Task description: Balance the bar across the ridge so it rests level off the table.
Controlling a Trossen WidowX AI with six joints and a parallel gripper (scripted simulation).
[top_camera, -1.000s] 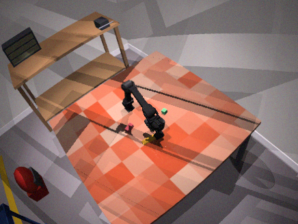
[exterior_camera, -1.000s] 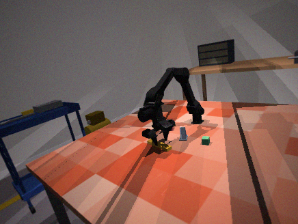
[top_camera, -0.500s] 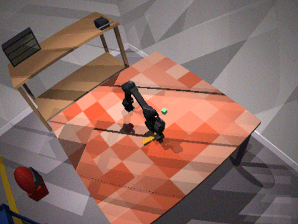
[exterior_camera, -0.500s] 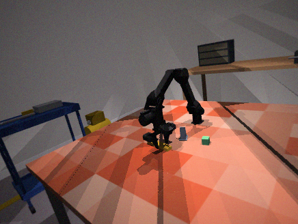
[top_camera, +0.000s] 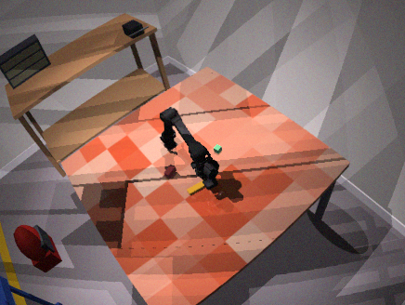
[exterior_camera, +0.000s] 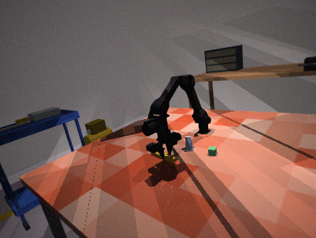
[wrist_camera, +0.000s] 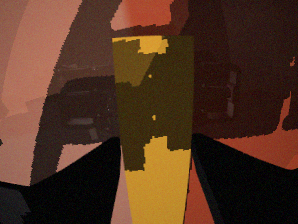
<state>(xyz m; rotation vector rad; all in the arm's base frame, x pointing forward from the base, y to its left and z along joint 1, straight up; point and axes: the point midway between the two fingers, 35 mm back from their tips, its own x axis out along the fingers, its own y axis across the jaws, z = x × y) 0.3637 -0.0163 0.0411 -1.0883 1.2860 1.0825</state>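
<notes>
Right now the green cube is 120 mm behind my gripper tip, 190 mm to the left of it and 10 mm above it. The rest, counted from my gripper tip: pink block (190 mm behind, 100 mm to the right, 10 mm above); then yellow bar (30 mm to the right).
</notes>
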